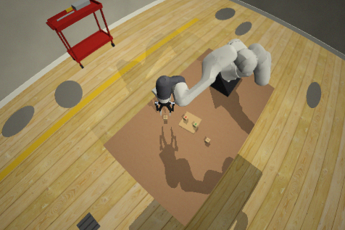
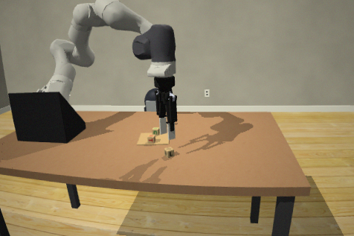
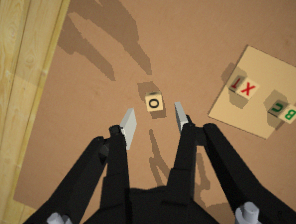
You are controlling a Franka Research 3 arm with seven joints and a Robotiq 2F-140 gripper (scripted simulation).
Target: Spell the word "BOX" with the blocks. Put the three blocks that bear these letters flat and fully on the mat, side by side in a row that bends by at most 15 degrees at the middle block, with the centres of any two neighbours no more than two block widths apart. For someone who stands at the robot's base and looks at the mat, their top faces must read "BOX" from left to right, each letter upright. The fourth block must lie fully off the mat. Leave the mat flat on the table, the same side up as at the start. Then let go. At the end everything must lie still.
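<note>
The O block is 10 cm below my hand. Round my hand: tan mat (12 cm behind, 15 cm to the left, 11 cm below).
</note>
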